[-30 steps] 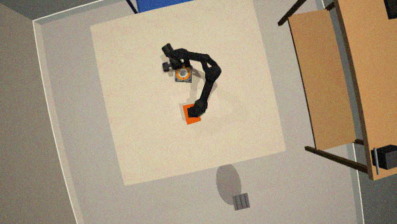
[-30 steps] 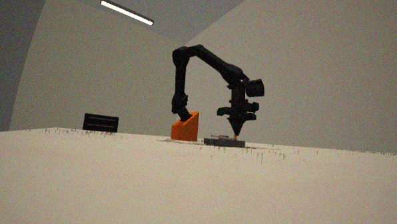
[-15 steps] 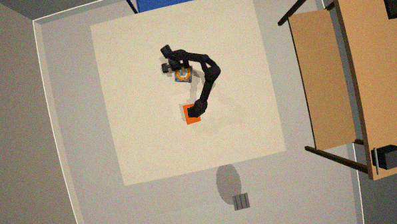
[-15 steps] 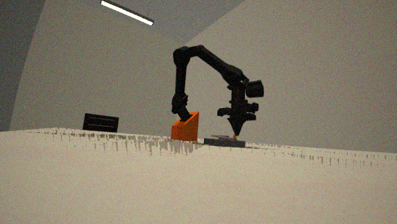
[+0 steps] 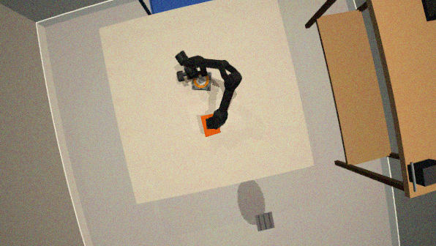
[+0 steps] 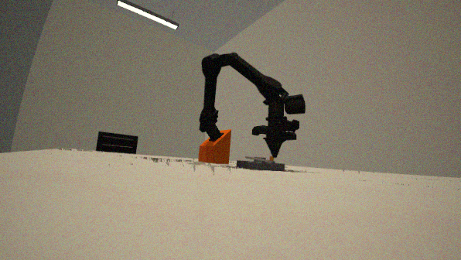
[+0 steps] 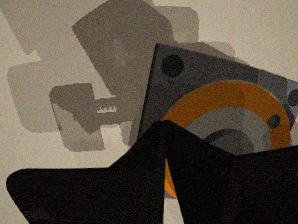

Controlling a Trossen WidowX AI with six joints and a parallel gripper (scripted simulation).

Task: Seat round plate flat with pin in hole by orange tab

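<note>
The base is 3 cm behind my gripper tip, 5 cm to the right of it and 2 cm below it.
</note>
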